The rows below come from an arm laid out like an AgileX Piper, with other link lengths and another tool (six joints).
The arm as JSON. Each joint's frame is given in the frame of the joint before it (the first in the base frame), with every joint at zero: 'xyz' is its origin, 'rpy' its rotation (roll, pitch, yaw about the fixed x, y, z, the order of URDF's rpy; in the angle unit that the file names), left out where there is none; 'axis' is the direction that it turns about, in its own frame. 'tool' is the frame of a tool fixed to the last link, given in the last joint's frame.
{
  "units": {
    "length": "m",
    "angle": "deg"
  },
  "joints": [
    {
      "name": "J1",
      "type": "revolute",
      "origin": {
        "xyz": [
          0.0,
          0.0,
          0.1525
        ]
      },
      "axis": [
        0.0,
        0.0,
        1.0
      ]
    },
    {
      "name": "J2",
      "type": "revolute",
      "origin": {
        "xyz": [
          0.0,
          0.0,
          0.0
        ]
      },
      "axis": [
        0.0,
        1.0,
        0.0
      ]
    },
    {
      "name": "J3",
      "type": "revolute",
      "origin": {
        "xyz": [
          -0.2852,
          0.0,
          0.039
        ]
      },
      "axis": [
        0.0,
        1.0,
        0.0
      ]
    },
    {
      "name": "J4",
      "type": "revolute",
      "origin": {
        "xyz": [
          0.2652,
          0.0,
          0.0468
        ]
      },
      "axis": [
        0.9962,
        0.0,
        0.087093
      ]
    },
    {
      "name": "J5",
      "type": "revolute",
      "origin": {
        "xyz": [
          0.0,
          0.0,
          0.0
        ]
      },
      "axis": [
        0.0,
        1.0,
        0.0
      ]
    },
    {
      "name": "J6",
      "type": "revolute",
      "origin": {
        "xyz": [
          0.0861,
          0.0,
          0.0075
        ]
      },
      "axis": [
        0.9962,
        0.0,
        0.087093
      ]
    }
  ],
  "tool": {
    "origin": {
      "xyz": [
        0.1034,
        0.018,
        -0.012
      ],
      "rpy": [
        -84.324,
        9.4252,
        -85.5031
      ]
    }
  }
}
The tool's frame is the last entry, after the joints.
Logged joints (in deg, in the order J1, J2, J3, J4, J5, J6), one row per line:
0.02, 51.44, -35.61, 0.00, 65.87, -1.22
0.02, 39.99, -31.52, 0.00, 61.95, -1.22
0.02, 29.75, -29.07, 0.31, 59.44, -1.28
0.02, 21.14, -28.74, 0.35, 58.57, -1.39
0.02, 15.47, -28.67, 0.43, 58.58, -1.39
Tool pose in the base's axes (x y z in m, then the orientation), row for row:
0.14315, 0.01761, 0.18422, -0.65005, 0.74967, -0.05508, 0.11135
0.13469, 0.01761, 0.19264, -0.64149, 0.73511, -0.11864, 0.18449
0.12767, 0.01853, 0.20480, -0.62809, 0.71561, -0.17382, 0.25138
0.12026, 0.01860, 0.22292, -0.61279, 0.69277, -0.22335, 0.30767
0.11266, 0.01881, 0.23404, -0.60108, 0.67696, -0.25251, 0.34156
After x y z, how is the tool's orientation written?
As a quaternion, x y z w.
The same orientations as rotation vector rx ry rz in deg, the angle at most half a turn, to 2 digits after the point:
-109.38, 126.14, -9.27
-103.61, 118.73, -19.16
-97.91, 111.55, -27.10
-92.85, 104.96, -33.84
-89.57, 100.88, -37.63

